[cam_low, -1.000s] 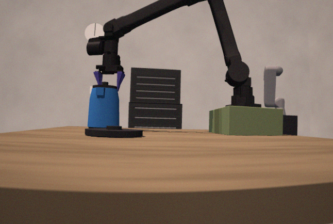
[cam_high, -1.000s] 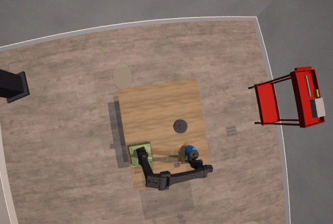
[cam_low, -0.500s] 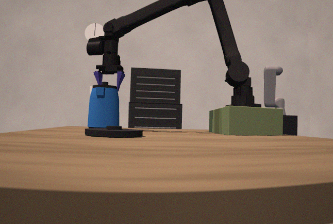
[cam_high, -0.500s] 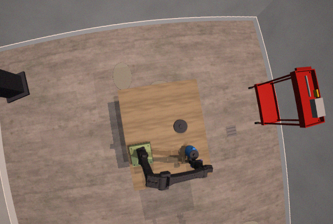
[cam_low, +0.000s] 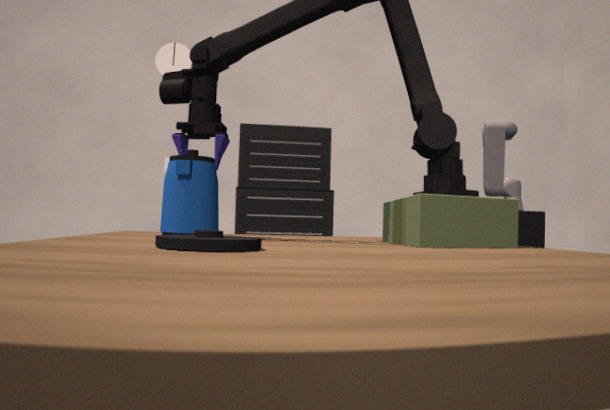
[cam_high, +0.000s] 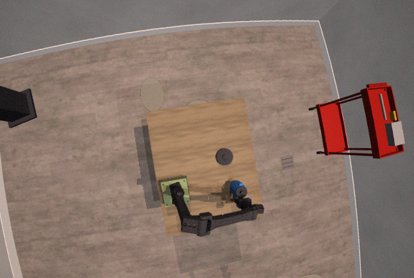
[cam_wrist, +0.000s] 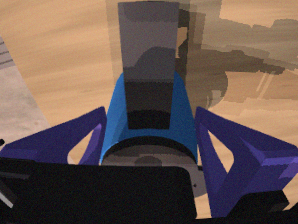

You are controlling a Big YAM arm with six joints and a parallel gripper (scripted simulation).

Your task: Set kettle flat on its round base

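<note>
My hand is 70 mm above the blue kettle, 30 mm to the right of it and 10 mm short of it. Also, from my hand: round black base: 350 mm to the left, 150 mm below, 20 mm ahead.
</note>
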